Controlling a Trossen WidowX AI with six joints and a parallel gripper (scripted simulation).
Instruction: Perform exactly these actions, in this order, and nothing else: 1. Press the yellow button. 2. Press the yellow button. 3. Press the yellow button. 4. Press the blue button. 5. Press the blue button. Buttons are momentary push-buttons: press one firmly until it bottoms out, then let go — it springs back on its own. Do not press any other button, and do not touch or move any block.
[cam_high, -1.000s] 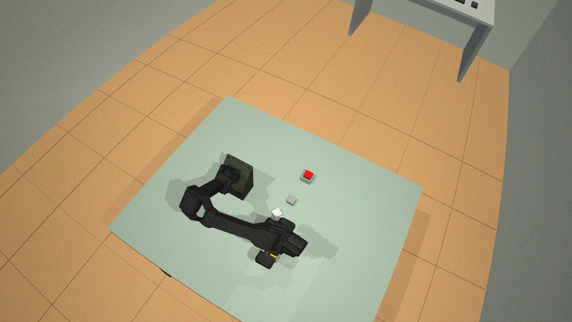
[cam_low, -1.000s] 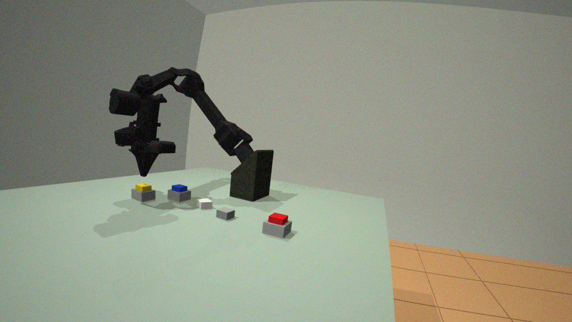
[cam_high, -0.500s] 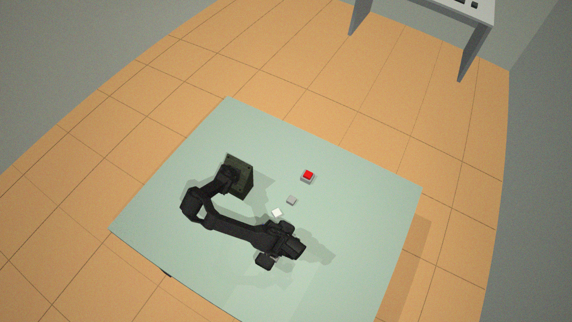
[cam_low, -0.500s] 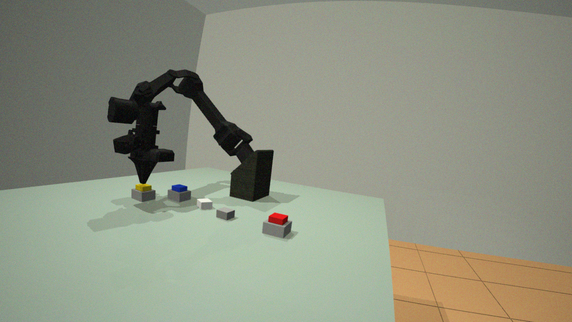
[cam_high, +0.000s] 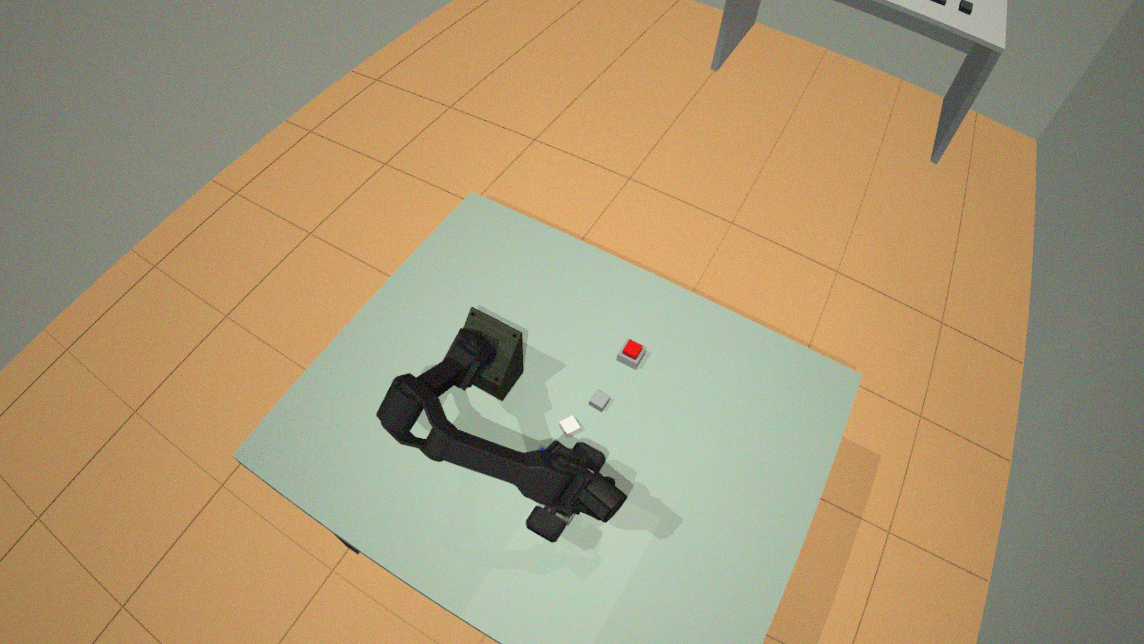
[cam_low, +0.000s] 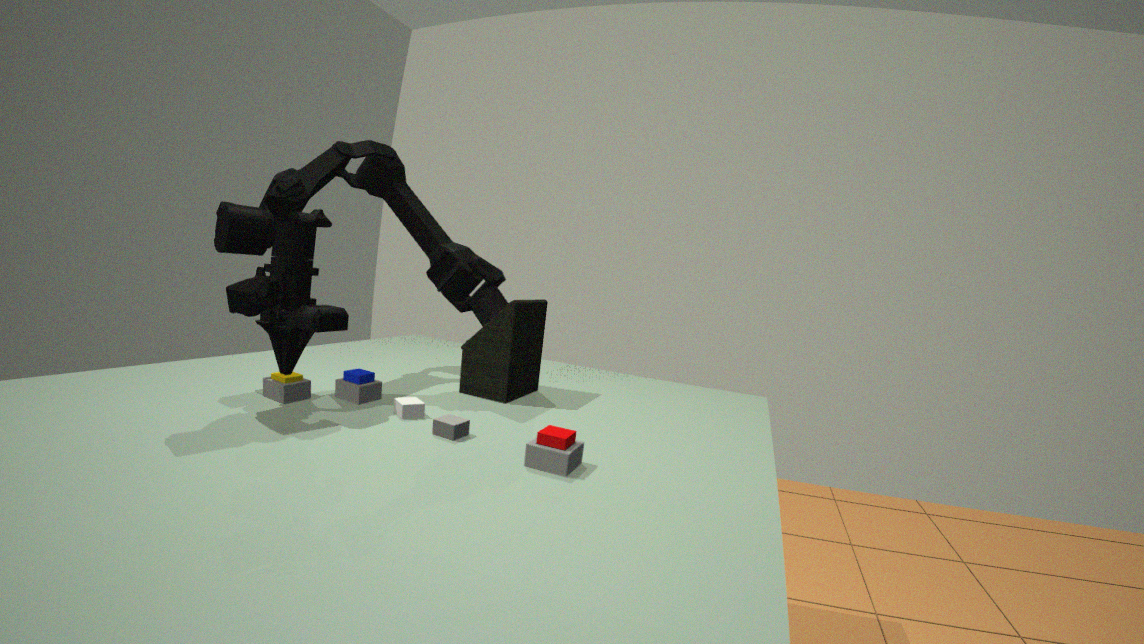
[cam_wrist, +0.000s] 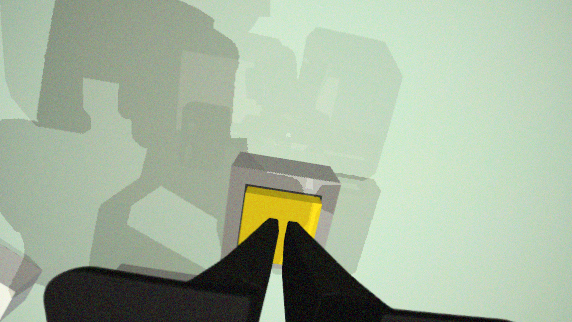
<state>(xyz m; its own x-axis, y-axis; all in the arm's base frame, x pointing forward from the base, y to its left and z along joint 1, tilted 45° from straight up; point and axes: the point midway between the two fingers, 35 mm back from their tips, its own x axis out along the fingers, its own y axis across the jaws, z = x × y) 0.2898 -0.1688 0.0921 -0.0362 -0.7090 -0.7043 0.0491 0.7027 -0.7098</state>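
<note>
My gripper tip is 1 cm above the yellow button. From my gripper tip the other things lie so: grey block 5 cm behind, 25 cm to the left, 2 cm below; blue button 8 cm behind, 7 cm to the left; white block 7 cm behind, 16 cm to the left, 2 cm below.
</note>
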